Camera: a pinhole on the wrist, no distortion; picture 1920 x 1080 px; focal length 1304.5 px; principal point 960.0 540.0 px. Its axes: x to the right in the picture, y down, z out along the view. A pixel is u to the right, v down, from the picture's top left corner.
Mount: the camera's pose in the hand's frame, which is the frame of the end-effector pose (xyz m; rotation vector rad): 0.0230 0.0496 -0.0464 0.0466 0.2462 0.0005
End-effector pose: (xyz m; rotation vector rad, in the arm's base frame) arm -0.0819 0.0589 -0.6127 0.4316 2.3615 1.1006
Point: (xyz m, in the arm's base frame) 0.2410 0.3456 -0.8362
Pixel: 394.7 548.7
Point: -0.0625 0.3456 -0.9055
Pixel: 1207.7 306.3
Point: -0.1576 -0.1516 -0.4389
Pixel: behind the camera
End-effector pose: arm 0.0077 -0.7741 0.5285 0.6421 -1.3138 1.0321
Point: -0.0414 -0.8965 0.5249
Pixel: 184.2 117.2
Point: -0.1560 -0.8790 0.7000
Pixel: 1272.0 699.1
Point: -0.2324 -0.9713 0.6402
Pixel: 831.2 816.6
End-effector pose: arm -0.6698 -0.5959 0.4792 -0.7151 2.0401 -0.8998
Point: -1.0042 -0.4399 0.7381
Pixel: behind the camera
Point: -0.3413 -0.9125 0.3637
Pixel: 851.8 61.4
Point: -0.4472 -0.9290 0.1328
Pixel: 1240.6 567.3
